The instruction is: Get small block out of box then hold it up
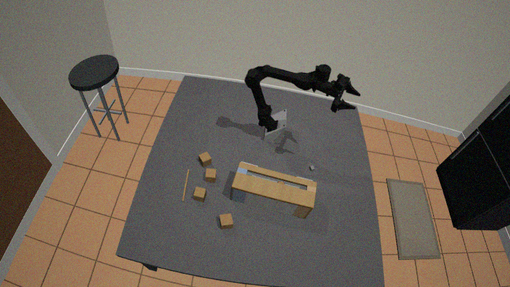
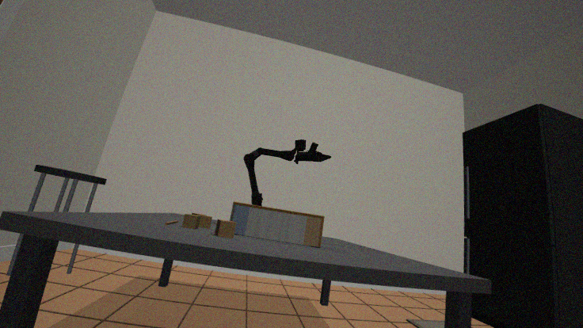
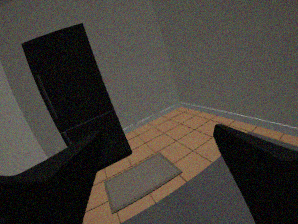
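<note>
The box lies 24 cm ahead of my gripper tip, 27 cm to the right of it and 43 cm below it. From my gripper tip the other things lie so: thin stick 32 cm ahead, 69 cm to the right, 49 cm below; then grey piece 4 cm ahead, 7 cm to the right, 49 cm below.
</note>
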